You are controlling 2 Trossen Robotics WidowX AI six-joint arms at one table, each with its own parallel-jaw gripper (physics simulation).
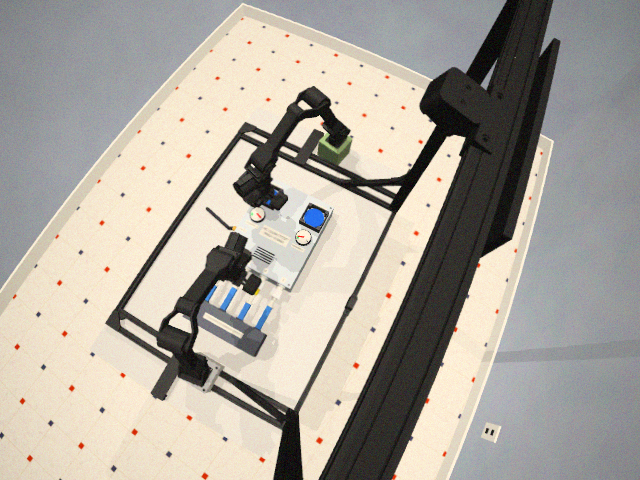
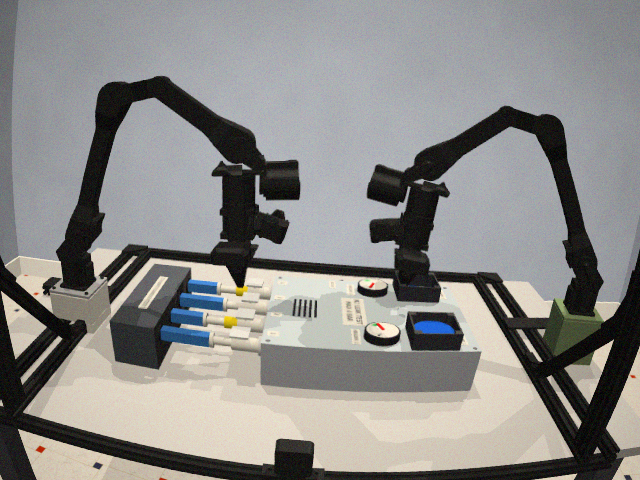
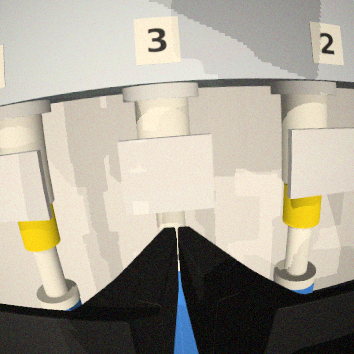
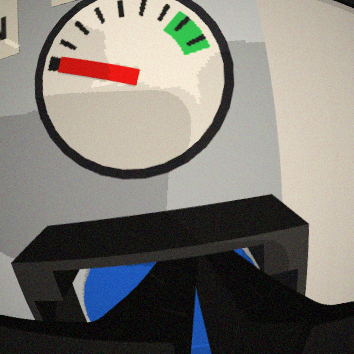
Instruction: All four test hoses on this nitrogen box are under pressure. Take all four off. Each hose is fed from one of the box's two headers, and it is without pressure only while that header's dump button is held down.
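Seen in the pictures: left gripper, fingertip midpoint: [image 1: 238, 278] [image 2: 240, 287] [image 3: 176, 238]; right gripper, fingertip midpoint: [image 4: 192, 241]; left arm's base, link origin: [image 1: 199, 372] [image 2: 78, 283]; right arm's base, link origin: [image 1: 335, 139] [image 2: 578, 309].
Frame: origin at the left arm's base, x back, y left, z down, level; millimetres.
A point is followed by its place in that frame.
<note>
The grey nitrogen box [image 2: 366, 367] @(x -553, y -122, z 30 mm) [image 1: 290, 261] @(x -477, y -78, z -1 mm) has four hoses plugged into its left end. They run to a dark manifold block [image 2: 137, 324] @(x -185, y -123, z -1 mm) [image 1: 232, 330] @(x -172, y -24, z -1 mm). Hose 3 [image 3: 162, 116] @(x -375, y 50, z 12 mm) [image 2: 223, 302] @(x -303, y 40, z 15 mm) has a blank tag. Hoses 2 [image 3: 302, 211] @(x -326, y -16, z 15 mm) and 4 [image 3: 39, 234] @(x -324, y 115, z 15 mm) carry yellow bands. My left gripper [image 3: 176, 238] @(x -334, y 49, z -14 mm) [image 2: 238, 281] @(x -334, y 49, z -14 mm) [image 1: 250, 285] is shut and empty, a little above hose 3. My right gripper [image 4: 192, 241] @(x -629, y 125, z -1 mm) [image 2: 413, 281] @(x -629, y 125, z -1 mm) [image 1: 271, 197] @(x -629, y 125, z -1 mm) is shut inside the black guard of the far dump button [image 4: 105, 284] @(x -643, y 91, z -2 mm). The gauge [image 4: 133, 84] @(x -575, y 115, z -17 mm) [image 2: 372, 287] @(x -570, y 97, z -15 mm) beside it reads at its low end. The near dump button [image 2: 433, 328] @(x -661, y -69, z -17 mm) [image 1: 313, 217] @(x -659, y -73, z -17 mm) is uncovered.
A black frame [image 2: 347, 267] @(x -539, y 397, z 59 mm) [image 1: 175, 224] @(x -404, y 395, z 60 mm) runs around the work area. A green block [image 1: 335, 148] @(x -963, y -10, z -24 mm) [image 2: 553, 319] @(x -956, y 29, z 10 mm) stands by the right arm's base. A black gantry beam [image 1: 461, 238] @(x -326, y -329, z -961 mm) crosses the right side. The near gauge [image 2: 382, 332] @(x -574, y -86, z -15 mm) sits beside the near button.
</note>
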